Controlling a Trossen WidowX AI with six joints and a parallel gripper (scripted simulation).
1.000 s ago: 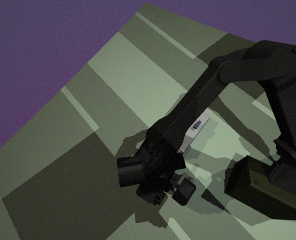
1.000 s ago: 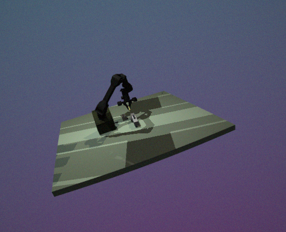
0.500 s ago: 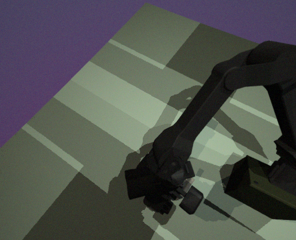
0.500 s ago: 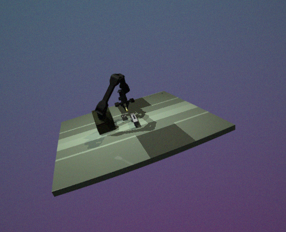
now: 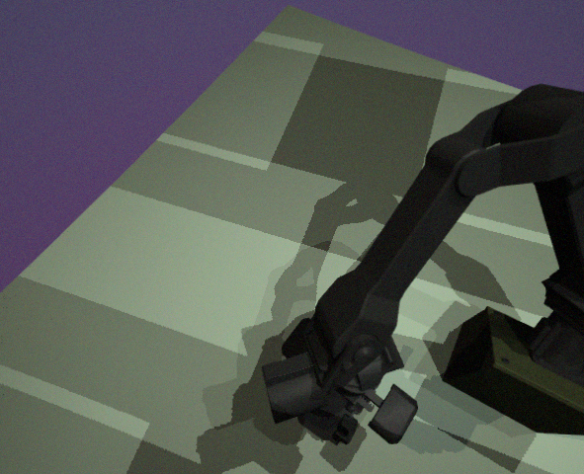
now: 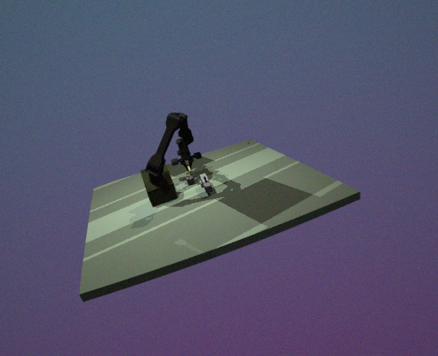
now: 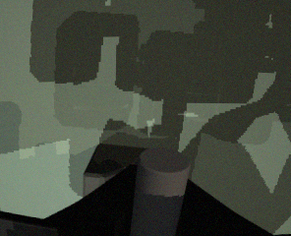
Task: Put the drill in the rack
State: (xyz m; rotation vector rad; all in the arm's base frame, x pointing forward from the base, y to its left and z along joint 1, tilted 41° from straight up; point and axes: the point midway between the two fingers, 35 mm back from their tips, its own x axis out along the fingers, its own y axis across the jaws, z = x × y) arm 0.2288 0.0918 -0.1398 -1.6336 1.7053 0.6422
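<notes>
My gripper tip is 20 mm past the rack, 40 mm to the left of it and 40 mm above it. Round my gripper tip: long grey block (30 mm ahead, 220 mm to the right, 20 mm below); then key (30 mm ahead, 240 mm to the right, 10 mm below); then drill (10 mm behind, 40 mm to the right, 30 mm above).
</notes>
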